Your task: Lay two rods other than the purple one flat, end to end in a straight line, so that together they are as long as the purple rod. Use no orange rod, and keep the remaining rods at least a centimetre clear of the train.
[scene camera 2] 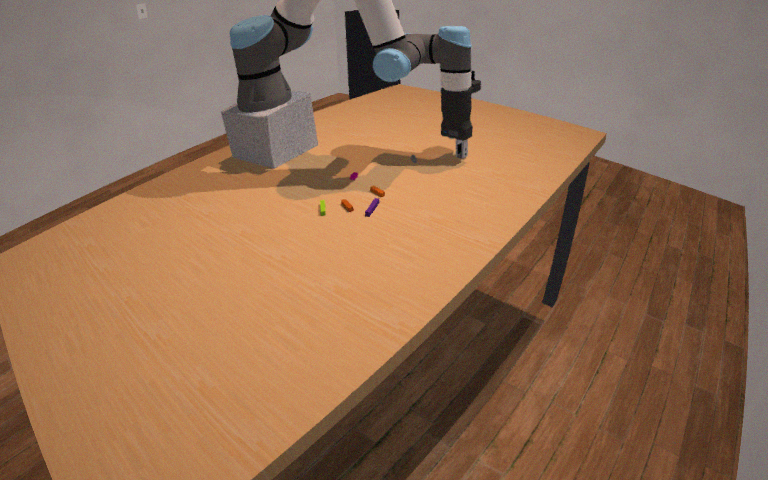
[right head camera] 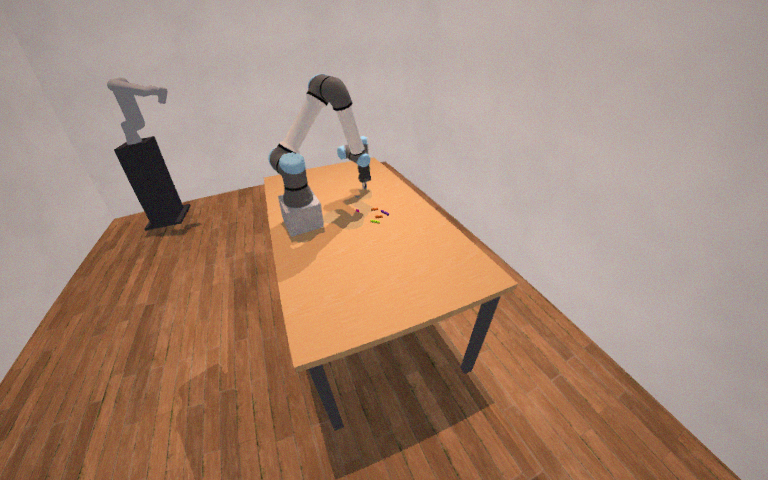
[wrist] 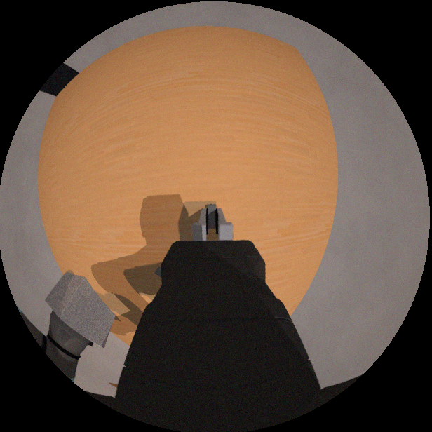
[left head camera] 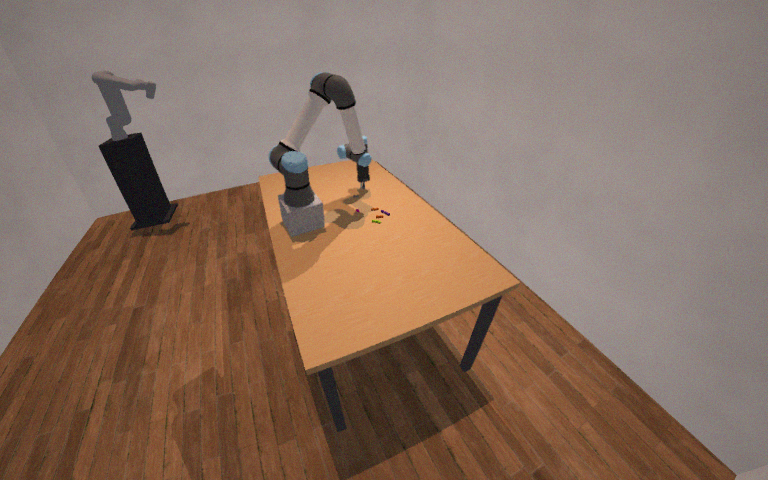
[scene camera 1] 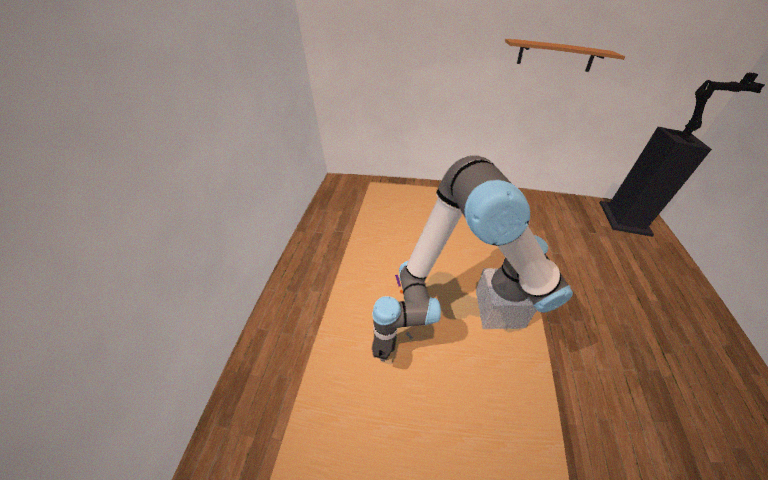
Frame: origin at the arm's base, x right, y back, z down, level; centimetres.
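Seen in the pictures: gripper, fingertip midpoint: (scene camera 2: 461,156) (right head camera: 364,188) (left head camera: 363,187); arm's base, origin of the base link: (scene camera 2: 264,101) (right head camera: 298,199) (left head camera: 299,198) (scene camera 1: 510,285).
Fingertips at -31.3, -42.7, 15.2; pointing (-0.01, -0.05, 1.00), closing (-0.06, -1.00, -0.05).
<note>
Pixels of each thing's top centre, then the offset from my fingertips to it, as dx, dy, dz. Level surfaces: height alone.
- grey rod, middle of its top: (scene camera 2: 413,157) (scene camera 1: 409,335) +10.5, +7.7, -0.7
- purple rod, middle of its top: (scene camera 2: 372,205) (scene camera 1: 397,279) (right head camera: 384,211) (left head camera: 385,211) +35.0, -2.1, -0.7
- lime rod, middle of its top: (scene camera 2: 322,205) (left head camera: 376,220) +42.0, +5.7, -0.7
- short magenta rod, middle of its top: (scene camera 2: 354,174) (left head camera: 357,209) +27.4, +11.8, -0.7
- table, its level: dz +0.3
My gripper (left head camera: 363,186) (right head camera: 365,187) (scene camera 2: 461,154) (wrist: 211,215) points down, low over the table, shut on a dark grey rod (wrist: 211,211) that is mostly hidden between the fingers. Whether it touches the table is unclear. Another grey rod (scene camera 1: 408,335) (scene camera 2: 413,159) (wrist: 158,272) lies in the arm's shadow, apart from the gripper. The purple rod (left head camera: 385,212) (right head camera: 385,212) (scene camera 1: 398,280) (scene camera 2: 372,207) lies flat. A lime rod (left head camera: 376,221) (scene camera 2: 322,207) and a short magenta rod (left head camera: 357,210) (scene camera 2: 353,176) lie separately.
Two orange rods lie near the purple one: one orange rod (scene camera 2: 377,191) behind it, another orange rod (scene camera 2: 347,205) between it and the lime rod. The arm's grey base block (left head camera: 302,215) (scene camera 2: 270,130) stands on the table (scene camera 2: 226,316) at its edge.
</note>
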